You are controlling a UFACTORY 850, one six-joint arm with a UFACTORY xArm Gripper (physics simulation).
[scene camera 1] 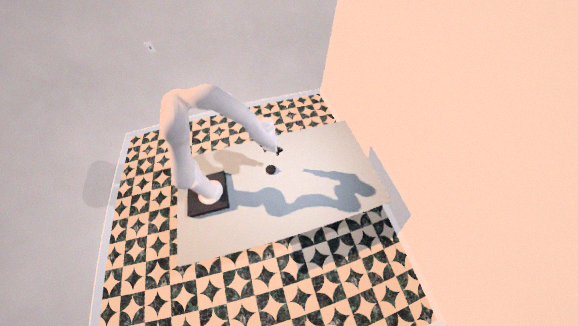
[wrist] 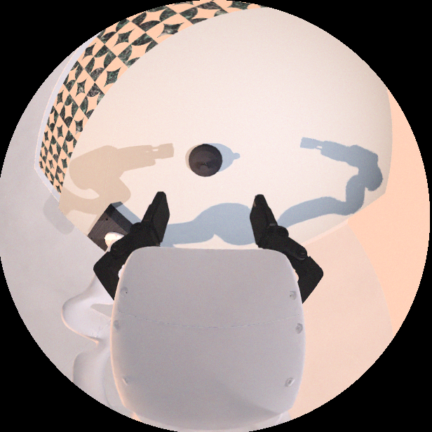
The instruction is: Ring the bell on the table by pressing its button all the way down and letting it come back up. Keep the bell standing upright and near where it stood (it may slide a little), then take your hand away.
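Observation:
The bell (scene camera 1: 270, 169) (wrist: 205, 160) is a small dark round thing that stands upright on the pale table (scene camera 1: 240, 230) (wrist: 280, 75). Its button is hard to make out against the dark dome. My gripper (scene camera 1: 273, 150) (wrist: 209, 203) is open and empty. It hangs above the table, apart from the bell. In the wrist view the bell shows beyond the fingertips, roughly midway between them sideways. In the scene view the gripper shows just above the bell in the picture.
The arm stands on a dark square base plate (scene camera 1: 223, 200) (wrist: 106, 226) near one end of the table. Shadows of the arm lie across the table top. A peach wall (scene camera 1: 475, 150) rises beyond the table's far end, and a grey wall (scene camera 1: 75, 60) stands at the left.

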